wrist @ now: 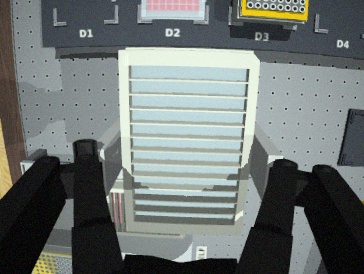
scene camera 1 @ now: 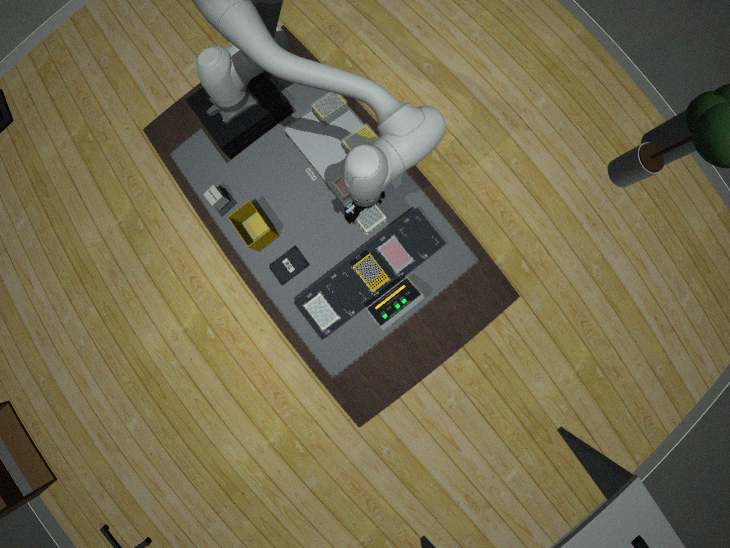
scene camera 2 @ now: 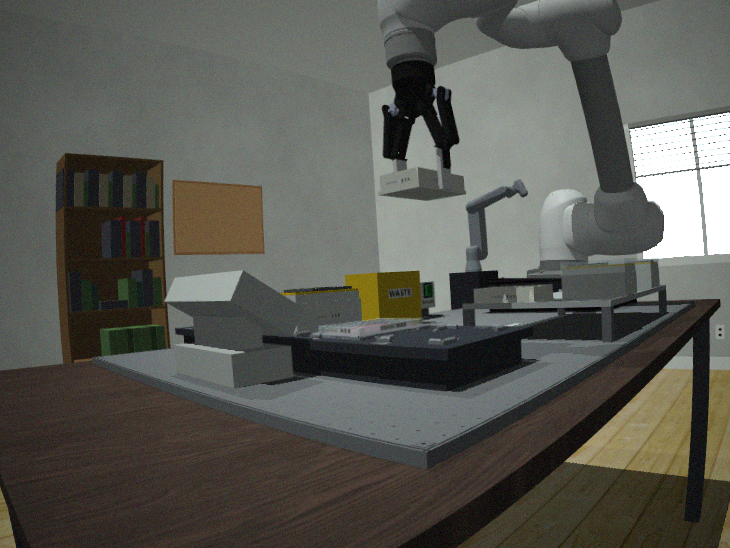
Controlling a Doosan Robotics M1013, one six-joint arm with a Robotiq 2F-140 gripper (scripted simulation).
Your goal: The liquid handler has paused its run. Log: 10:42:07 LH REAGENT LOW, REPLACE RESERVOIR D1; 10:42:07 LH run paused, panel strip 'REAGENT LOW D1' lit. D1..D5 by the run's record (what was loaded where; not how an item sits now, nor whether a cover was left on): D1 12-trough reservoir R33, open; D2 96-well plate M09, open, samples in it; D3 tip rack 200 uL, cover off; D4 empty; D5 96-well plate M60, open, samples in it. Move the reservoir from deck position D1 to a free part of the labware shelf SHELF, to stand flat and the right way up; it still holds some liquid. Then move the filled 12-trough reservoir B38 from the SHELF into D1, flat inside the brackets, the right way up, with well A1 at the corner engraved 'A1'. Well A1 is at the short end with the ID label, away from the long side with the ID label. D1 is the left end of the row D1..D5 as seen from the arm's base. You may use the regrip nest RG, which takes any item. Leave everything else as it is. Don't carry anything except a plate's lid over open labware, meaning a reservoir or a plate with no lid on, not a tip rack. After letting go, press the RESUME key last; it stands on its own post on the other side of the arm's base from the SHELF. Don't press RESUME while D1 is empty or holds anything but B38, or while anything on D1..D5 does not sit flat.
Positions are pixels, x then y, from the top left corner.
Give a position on a yellow waste bin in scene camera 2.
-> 388,294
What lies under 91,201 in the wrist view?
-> My gripper.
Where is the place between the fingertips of my gripper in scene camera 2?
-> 423,193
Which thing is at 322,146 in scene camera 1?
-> A labware shelf.
